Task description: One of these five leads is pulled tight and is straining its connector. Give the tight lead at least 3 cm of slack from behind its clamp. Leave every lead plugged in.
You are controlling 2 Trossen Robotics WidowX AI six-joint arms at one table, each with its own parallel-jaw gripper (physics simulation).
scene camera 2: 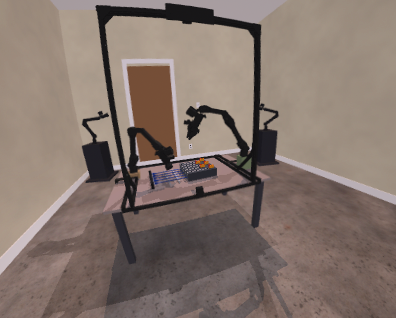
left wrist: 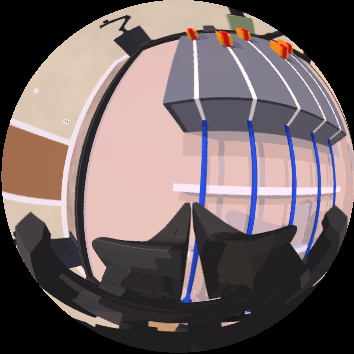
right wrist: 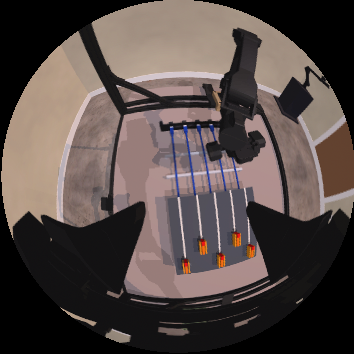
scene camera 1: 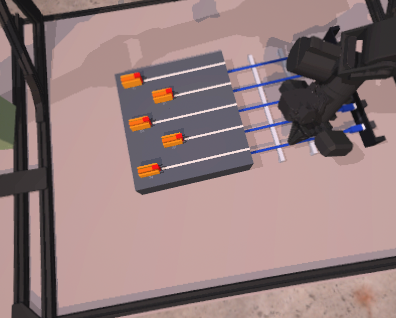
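Pixels of known places: left gripper, fingertip midpoint: [left wrist: 190, 206] [scene camera 1: 289, 143]; right gripper, fingertip midpoint: [scene camera 2: 187, 138] [right wrist: 198, 207]; left arm's base, link origin: [scene camera 2: 133, 171]; right arm's base, link origin: [scene camera 2: 244, 155].
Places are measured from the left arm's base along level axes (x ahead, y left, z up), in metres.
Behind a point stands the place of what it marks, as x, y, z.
Observation:
A grey board [scene camera 1: 197, 101] {0.505, -0.180, 0.013} [scene camera 2: 203, 175] [left wrist: 218, 72] {0.461, -0.073, 0.014} [right wrist: 206, 211] {0.475, -0.182, 0.014} carries several orange connectors, one of them at the front [scene camera 1: 148, 170] {0.634, -0.043, 0.037}. White leads run from them to the board's edge and go on as blue leads across two white bars [scene camera 1: 267, 108] {0.345, -0.147, -0.031} [left wrist: 231, 189] {0.346, -0.080, -0.031} [right wrist: 204, 173] {0.351, -0.164, -0.033} to a black clamp strip [right wrist: 184, 124] {0.153, -0.211, -0.023} [scene camera 2: 151, 180] {0.141, -0.216, -0.019}. My left gripper [scene camera 1: 292, 140] {0.329, -0.046, -0.004} [scene camera 2: 169, 166] {0.329, -0.046, -0.004} [left wrist: 190, 206] {0.329, -0.046, -0.004} is shut with nothing in it, low over the frontmost blue lead [scene camera 1: 269, 148] {0.368, -0.050, -0.026} [left wrist: 203, 155] {0.378, -0.050, -0.025}, which runs on beneath the fingers. My right gripper [scene camera 2: 190, 135] {0.456, -0.241, 0.278} [right wrist: 198, 207] {0.456, -0.241, 0.278} is open and empty, high above the board.
A black frame rail [scene camera 1: 46, 158] {0.869, -0.139, -0.033} runs round the table, with a small black box [scene camera 2: 199, 190] {0.427, -0.530, -0.014} on the front rail. The left arm's body hides the clamp end of the leads in scene camera 1.

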